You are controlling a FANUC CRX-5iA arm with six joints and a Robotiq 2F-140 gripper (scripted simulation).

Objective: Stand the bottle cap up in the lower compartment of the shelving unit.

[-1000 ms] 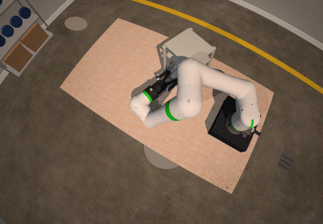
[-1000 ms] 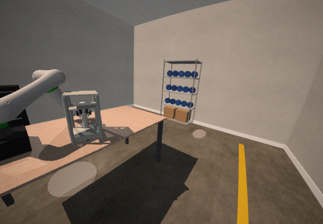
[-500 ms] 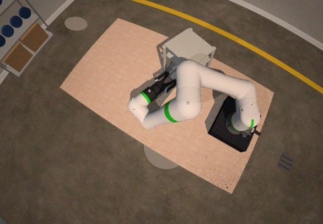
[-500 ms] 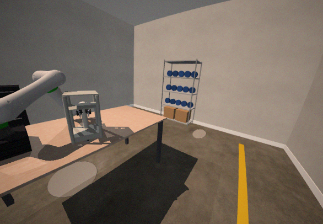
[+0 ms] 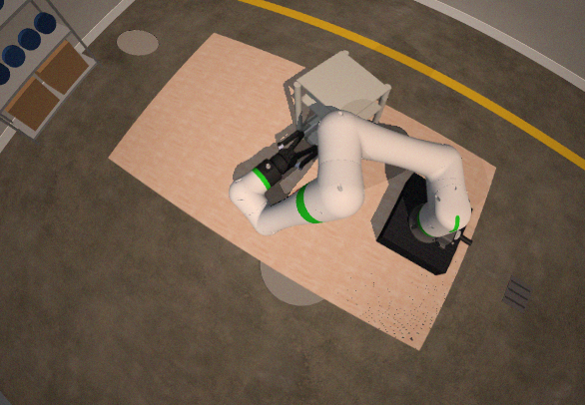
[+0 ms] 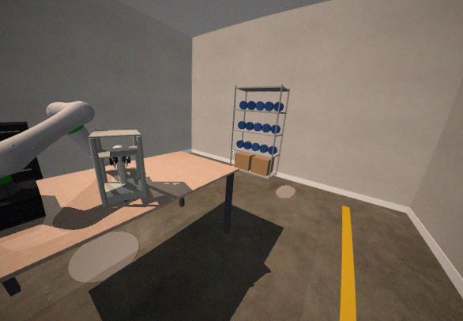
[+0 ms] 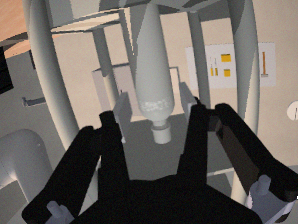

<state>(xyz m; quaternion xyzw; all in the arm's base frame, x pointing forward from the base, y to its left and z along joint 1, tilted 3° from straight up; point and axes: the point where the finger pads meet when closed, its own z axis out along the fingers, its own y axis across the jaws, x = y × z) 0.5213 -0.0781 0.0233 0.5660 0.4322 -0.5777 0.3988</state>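
The pale bottle lies 1 cm behind my hand, 5 cm to the right of it and 1 cm above it. From my hand the other things lie so: grey shelving unit: 3 cm behind, 10 cm to the right, 4 cm above.
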